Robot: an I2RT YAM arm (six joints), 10 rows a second.
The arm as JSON. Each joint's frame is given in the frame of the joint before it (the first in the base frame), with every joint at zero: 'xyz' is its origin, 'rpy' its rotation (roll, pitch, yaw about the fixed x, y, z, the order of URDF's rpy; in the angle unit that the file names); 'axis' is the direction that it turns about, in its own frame. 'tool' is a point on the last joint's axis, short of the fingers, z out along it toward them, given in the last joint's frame.
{
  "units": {
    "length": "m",
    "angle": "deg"
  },
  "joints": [
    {
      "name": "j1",
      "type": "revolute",
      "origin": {
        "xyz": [
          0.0,
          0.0,
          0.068
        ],
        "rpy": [
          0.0,
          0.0,
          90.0
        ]
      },
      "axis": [
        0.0,
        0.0,
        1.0
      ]
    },
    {
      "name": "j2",
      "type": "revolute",
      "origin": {
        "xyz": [
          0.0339,
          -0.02,
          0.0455
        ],
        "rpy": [
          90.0,
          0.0,
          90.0
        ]
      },
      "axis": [
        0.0,
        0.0,
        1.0
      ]
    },
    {
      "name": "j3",
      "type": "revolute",
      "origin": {
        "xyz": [
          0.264,
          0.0,
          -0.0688
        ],
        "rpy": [
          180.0,
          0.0,
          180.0
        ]
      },
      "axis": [
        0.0,
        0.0,
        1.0
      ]
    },
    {
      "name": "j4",
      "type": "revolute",
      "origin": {
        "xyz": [
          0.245,
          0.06,
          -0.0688
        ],
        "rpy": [
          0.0,
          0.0,
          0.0
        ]
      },
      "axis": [
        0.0,
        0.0,
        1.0
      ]
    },
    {
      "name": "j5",
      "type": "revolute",
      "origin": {
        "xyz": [
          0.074,
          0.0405,
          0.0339
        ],
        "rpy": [
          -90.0,
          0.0,
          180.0
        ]
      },
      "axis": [
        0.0,
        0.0,
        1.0
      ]
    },
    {
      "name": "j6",
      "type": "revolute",
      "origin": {
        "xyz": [
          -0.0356,
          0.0,
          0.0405
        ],
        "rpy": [
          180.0,
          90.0,
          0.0
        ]
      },
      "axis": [
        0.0,
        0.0,
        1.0
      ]
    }
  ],
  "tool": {
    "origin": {
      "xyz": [
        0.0,
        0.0,
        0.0
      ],
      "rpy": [
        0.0,
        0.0,
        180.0
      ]
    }
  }
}
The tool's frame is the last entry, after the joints.
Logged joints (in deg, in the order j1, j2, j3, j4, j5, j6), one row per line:
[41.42, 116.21, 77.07, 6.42, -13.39, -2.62]
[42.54, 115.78, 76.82, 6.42, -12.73, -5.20]
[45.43, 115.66, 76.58, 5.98, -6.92, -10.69]
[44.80, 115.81, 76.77, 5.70, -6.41, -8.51]
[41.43, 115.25, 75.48, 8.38, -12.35, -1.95]
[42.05, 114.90, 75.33, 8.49, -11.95, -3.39]
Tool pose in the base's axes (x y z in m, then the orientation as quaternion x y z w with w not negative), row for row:
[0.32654, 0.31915, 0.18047, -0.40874, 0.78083, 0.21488, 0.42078]
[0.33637, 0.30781, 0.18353, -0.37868, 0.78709, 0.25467, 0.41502]
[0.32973, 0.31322, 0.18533, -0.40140, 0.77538, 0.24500, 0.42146]
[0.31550, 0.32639, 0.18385, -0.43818, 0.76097, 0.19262, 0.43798]
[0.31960, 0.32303, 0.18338, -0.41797, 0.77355, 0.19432, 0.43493]
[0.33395, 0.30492, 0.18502, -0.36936, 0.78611, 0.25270, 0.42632]
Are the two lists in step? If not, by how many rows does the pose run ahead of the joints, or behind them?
The pose runs 1 row behind the joints: the pose in row i belongs to the joints in row i - 1.
